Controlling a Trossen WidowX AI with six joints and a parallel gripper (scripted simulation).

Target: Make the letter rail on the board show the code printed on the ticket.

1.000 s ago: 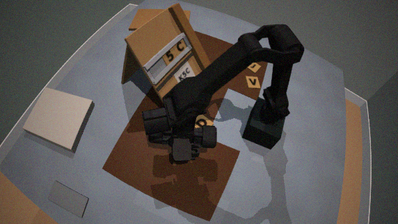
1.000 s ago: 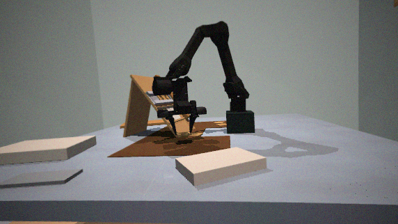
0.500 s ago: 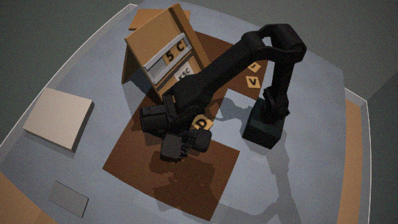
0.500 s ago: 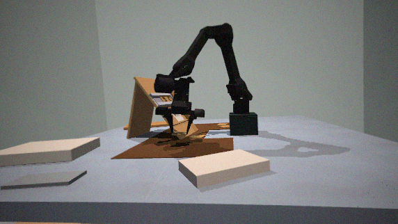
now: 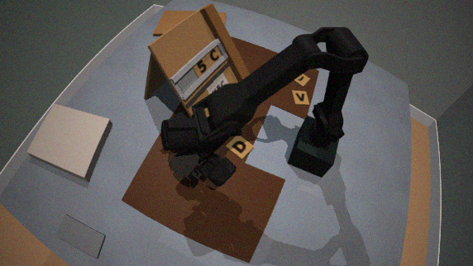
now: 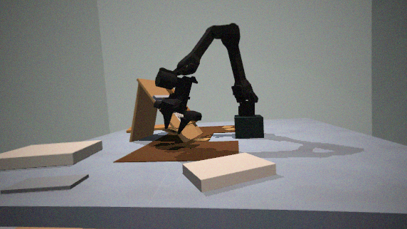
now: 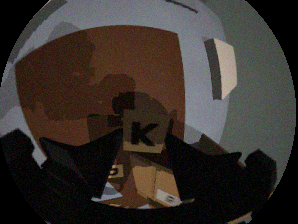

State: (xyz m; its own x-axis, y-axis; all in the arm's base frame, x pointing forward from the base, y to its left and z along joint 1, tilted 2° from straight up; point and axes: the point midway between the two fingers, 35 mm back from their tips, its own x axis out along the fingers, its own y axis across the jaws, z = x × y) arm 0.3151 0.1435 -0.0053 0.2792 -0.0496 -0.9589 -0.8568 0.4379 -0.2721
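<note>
Now: the white ticket 22 cm to the right of my gripper tip, 4 cm above it and 2 cm behind it. Round my gripper tip: thin grey plate 31 cm to the left, 26 cm ahead, 6 cm below; brown mat 18 cm to the right, 13 cm behind, 6 cm below; beige block 43 cm ahead, 4 cm to the left, 4 cm below.
</note>
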